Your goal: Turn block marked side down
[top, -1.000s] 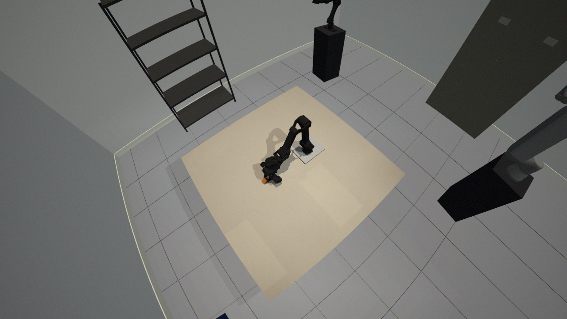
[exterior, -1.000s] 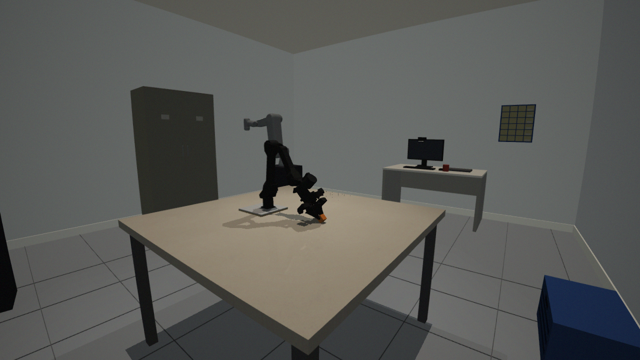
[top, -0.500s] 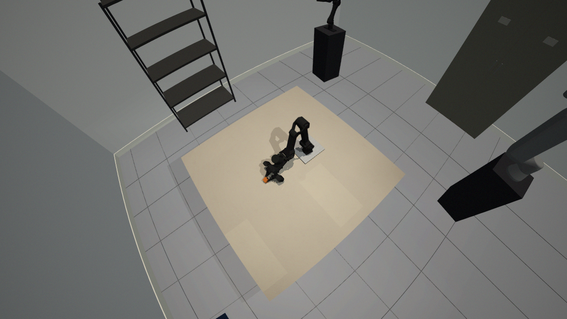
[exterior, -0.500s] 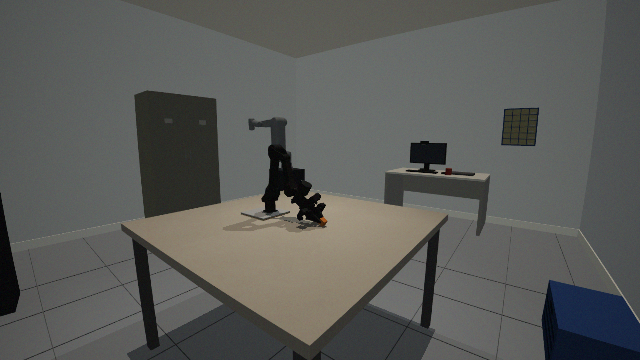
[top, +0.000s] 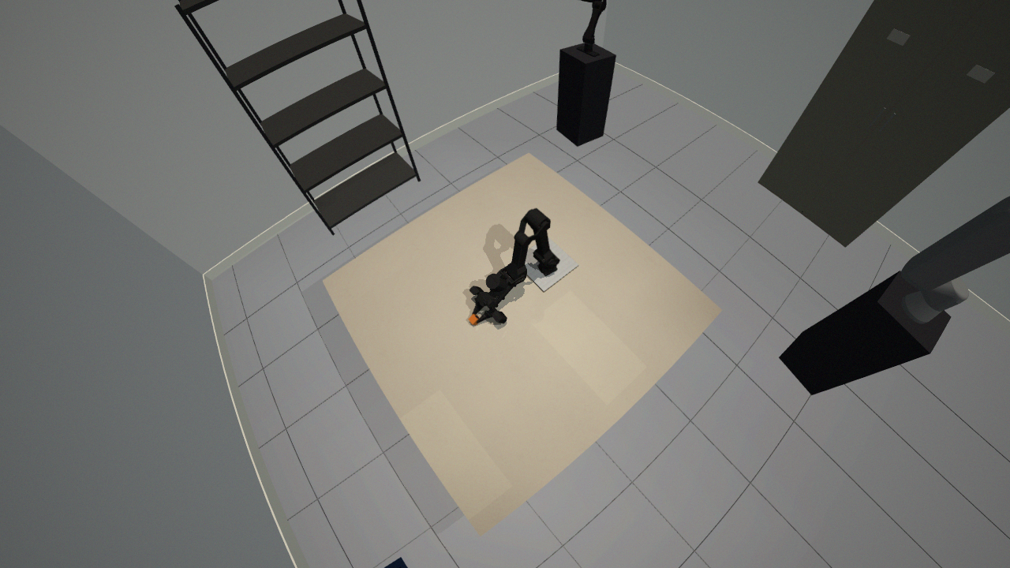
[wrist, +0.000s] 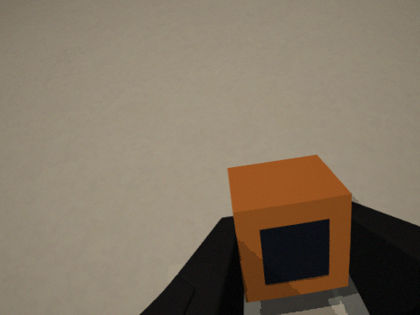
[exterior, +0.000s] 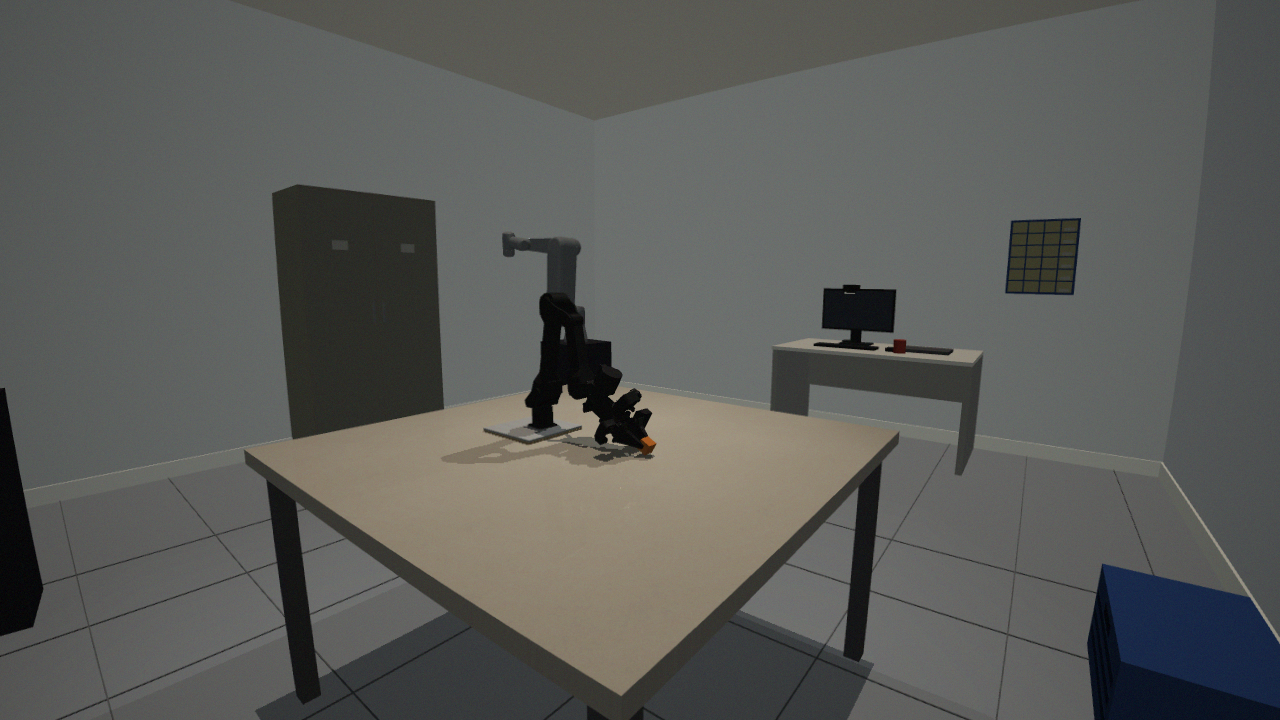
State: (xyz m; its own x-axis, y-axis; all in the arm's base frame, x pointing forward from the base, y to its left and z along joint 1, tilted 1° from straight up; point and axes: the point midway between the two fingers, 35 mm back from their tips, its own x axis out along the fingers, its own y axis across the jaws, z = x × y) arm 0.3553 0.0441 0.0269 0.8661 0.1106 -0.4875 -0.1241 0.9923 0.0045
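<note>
Right now my gripper tip is 10 mm past the block.
</note>
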